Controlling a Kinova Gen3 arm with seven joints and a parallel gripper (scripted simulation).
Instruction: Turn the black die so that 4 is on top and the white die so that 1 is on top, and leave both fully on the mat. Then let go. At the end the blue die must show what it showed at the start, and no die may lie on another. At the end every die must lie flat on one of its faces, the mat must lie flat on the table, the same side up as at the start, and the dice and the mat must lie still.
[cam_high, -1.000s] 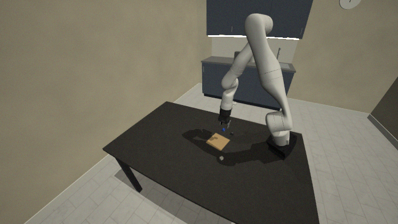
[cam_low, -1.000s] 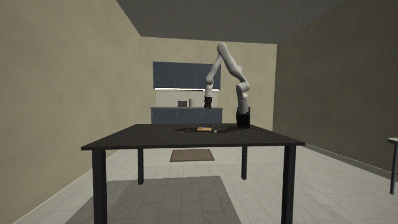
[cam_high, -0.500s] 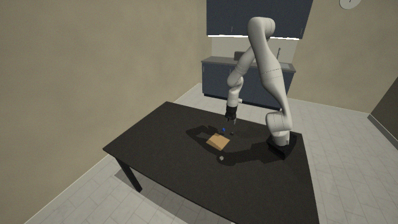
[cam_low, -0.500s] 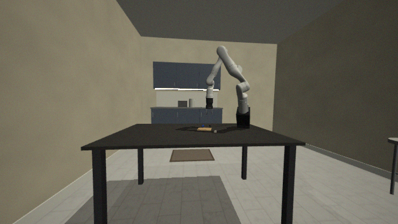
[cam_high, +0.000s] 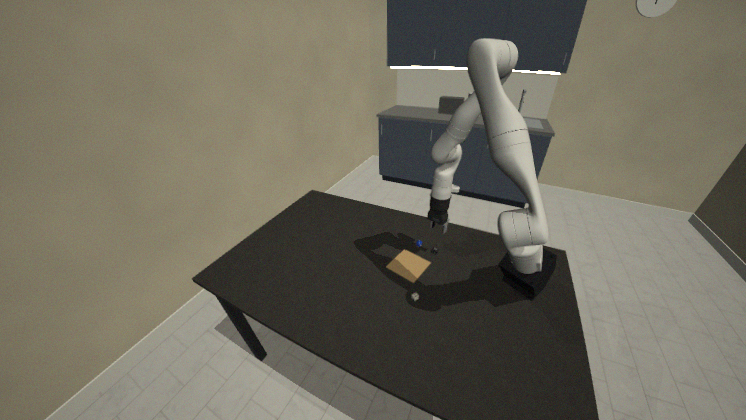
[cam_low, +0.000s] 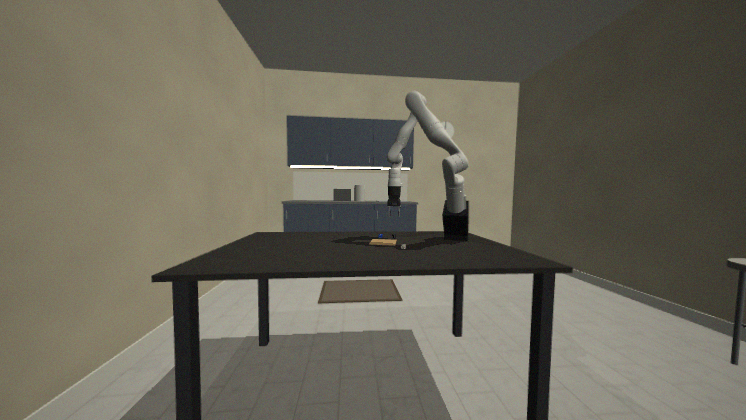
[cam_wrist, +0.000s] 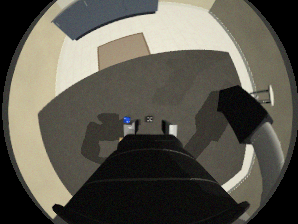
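Now: hand 140 mm above the black die. Round my hand: white die (40 mm behind, 270 mm to the left, 140 mm below); tan mat (60 mm ahead, 140 mm to the left, 150 mm below); blue die (80 mm ahead, 10 mm to the right, 140 mm below).
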